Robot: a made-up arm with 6 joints. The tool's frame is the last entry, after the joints.
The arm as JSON. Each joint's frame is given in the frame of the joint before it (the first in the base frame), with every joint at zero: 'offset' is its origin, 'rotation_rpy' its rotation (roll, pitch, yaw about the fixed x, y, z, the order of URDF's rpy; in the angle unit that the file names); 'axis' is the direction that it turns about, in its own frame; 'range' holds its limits. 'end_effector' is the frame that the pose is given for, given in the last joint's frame.
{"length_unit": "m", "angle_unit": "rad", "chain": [
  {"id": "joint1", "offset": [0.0, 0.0, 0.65], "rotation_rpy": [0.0, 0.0, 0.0], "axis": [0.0, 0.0, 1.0], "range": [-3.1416, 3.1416]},
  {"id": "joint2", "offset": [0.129, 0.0, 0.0], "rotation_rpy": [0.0, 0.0, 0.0], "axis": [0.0, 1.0, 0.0], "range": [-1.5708, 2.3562]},
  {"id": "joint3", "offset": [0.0, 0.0, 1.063], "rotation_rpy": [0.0, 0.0, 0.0], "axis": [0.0, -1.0, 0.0], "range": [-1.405, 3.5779]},
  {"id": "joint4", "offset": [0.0, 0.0, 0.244], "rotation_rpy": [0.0, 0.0, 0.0], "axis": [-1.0, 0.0, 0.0], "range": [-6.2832, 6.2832]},
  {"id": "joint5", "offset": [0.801, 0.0, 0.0], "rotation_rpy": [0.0, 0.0, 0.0], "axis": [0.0, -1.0, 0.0], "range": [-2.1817, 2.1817]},
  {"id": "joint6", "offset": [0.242, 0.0, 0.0], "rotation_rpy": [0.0, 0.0, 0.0], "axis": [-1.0, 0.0, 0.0], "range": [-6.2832, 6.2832]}
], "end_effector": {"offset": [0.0, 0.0, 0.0], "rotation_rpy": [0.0, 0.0, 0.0]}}
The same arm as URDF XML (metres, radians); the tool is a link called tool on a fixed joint. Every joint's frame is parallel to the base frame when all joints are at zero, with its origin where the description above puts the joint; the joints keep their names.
<robot name="arm">
  <joint name="joint1" type="revolute">
    <parent link="base_link"/>
    <child link="link1"/>
    <origin xyz="0 0 0.65" rpy="0 0 0"/>
    <axis xyz="0 0 1"/>
    <limit lower="-3.1416" upper="3.1416"/>
  </joint>
  <joint name="joint2" type="revolute">
    <parent link="link1"/>
    <child link="link2"/>
    <origin xyz="0.129 0 0" rpy="0 0 0"/>
    <axis xyz="0 1 0"/>
    <limit lower="-1.5708" upper="2.3562"/>
  </joint>
  <joint name="joint3" type="revolute">
    <parent link="link2"/>
    <child link="link3"/>
    <origin xyz="0 0 1.063" rpy="0 0 0"/>
    <axis xyz="0 -1 0"/>
    <limit lower="-1.405" upper="3.5779"/>
  </joint>
  <joint name="joint4" type="revolute">
    <parent link="link3"/>
    <child link="link4"/>
    <origin xyz="0 0 0.244" rpy="0 0 0"/>
    <axis xyz="-1 0 0"/>
    <limit lower="-6.2832" upper="6.2832"/>
  </joint>
  <joint name="joint5" type="revolute">
    <parent link="link4"/>
    <child link="link5"/>
    <origin xyz="0.801 0 0" rpy="0 0 0"/>
    <axis xyz="0 -1 0"/>
    <limit lower="-2.1817" upper="2.1817"/>
  </joint>
  <joint name="joint6" type="revolute">
    <parent link="link5"/>
    <child link="link6"/>
    <origin xyz="0.242 0 0" rpy="0 0 0"/>
    <axis xyz="-1 0 0"/>
    <limit lower="-6.2832" upper="6.2832"/>
  </joint>
  <joint name="tool_joint" type="fixed">
    <parent link="link6"/>
    <child link="tool"/>
    <origin xyz="0 0 0" rpy="0 0 0"/>
  </joint>
  <link name="base_link"/>
  <link name="link1"/>
  <link name="link2"/>
  <link name="link3"/>
  <link name="link4"/>
  <link name="link5"/>
  <link name="link6"/>
  <link name="tool"/>
</robot>

